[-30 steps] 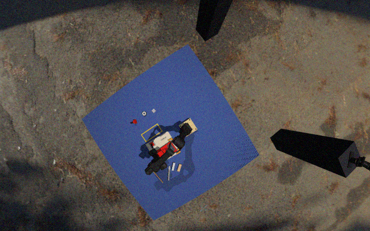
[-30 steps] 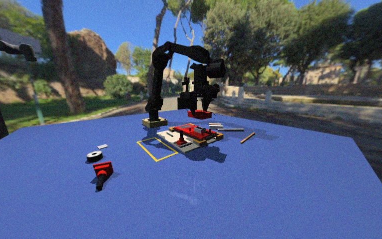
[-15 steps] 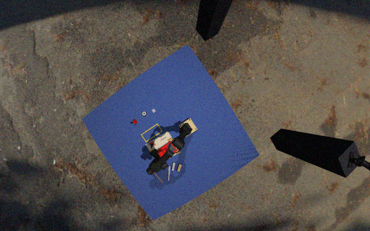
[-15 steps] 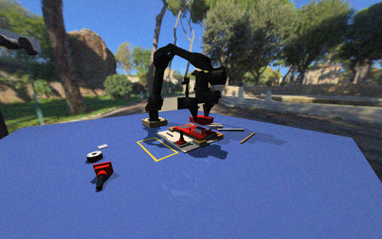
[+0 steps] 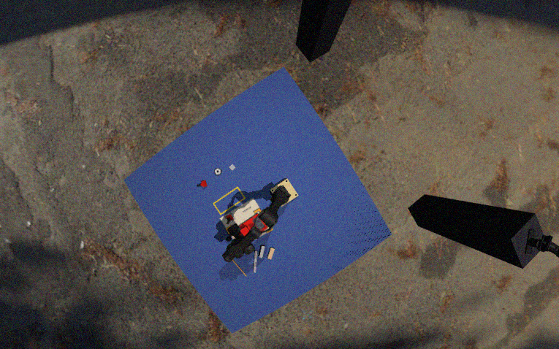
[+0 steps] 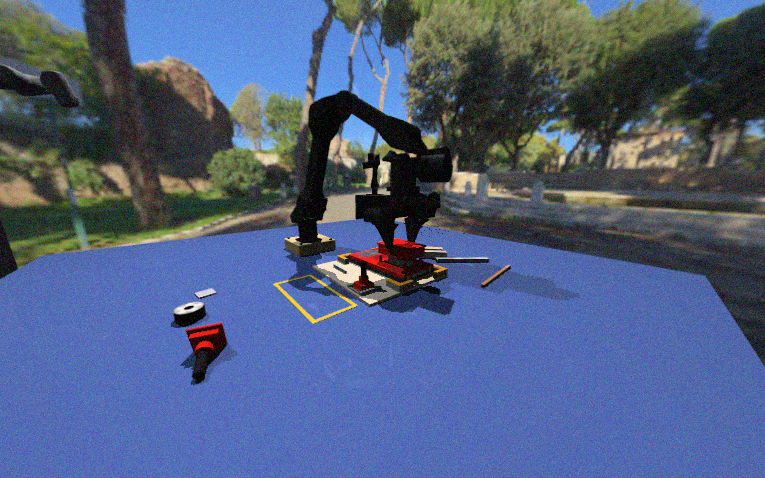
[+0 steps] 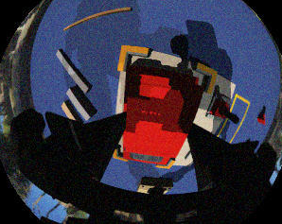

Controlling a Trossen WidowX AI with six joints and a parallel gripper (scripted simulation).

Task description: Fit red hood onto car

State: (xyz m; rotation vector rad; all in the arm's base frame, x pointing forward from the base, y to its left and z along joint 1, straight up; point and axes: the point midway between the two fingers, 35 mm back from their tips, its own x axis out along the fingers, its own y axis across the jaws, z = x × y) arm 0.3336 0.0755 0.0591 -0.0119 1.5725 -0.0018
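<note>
My gripper tip is right at the red hood. The rest, counted from my gripper tip: grey engine block (40 mm below); grey plate (370 mm to the right, 170 mm behind, 60 mm below); wooden stick (170 mm ahead, 160 mm to the left, 60 mm below).
</note>
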